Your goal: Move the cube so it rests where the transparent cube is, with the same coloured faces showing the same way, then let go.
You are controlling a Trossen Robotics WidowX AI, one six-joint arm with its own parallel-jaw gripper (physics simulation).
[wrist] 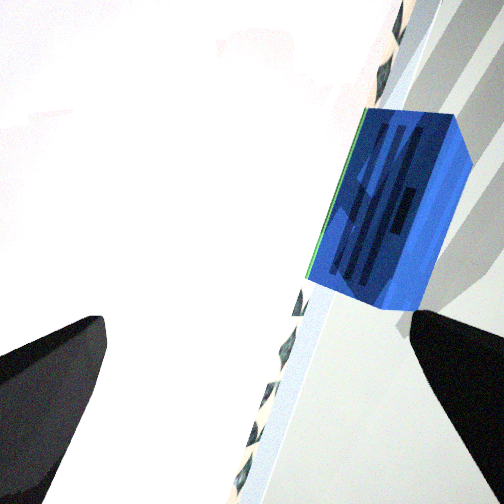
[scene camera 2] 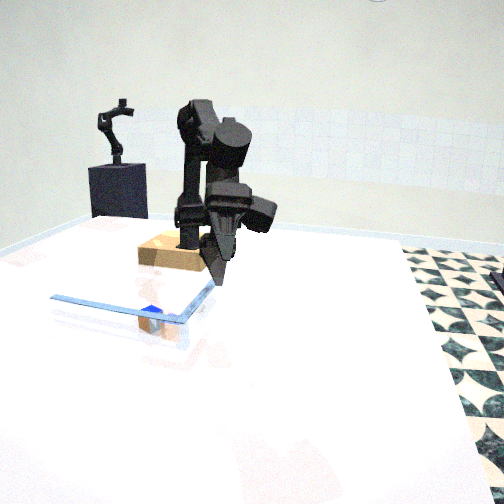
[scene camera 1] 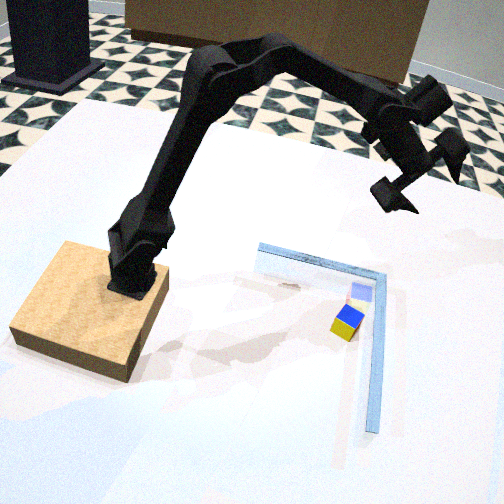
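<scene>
The cube lies on the white table inside the corner of a pale blue L-shaped rail, blue face up and a yellow side toward scene camera 1. It also shows in scene camera 2 and as a blue block in the wrist view. The transparent cube sits just behind it, close to the rail's corner. My gripper is open and empty, raised well above the table, up and to the right of the cube. Its fingertips frame the wrist view.
The L-shaped rail runs along the back and right of the cube. The arm's base stands on a wooden block at the table's left. A dark pedestal stands on the checkered floor beyond the table.
</scene>
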